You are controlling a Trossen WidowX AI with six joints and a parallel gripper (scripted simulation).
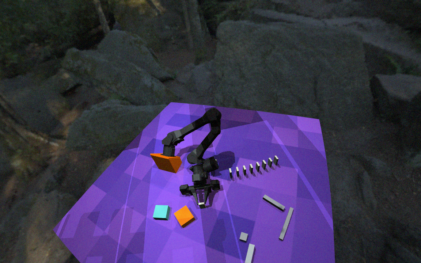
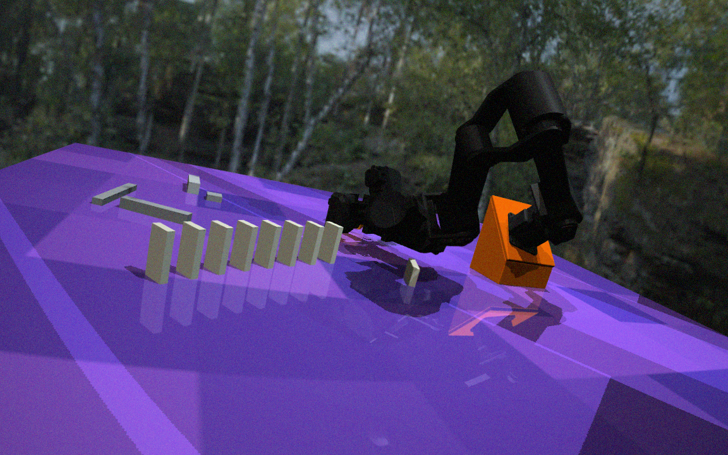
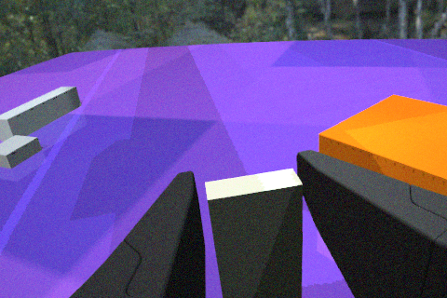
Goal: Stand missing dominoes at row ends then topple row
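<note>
The orange cube is 80 mm to the right of my gripper tip, 50 mm behind it and 30 mm below it. Round my gripper tip: teal cube (160 mm behind, 120 mm to the right, 30 mm below); then grey bar (260 mm ahead, 100 mm to the right, 40 mm below); then small grey cube (210 mm ahead, 40 mm to the right, 40 mm below).
</note>
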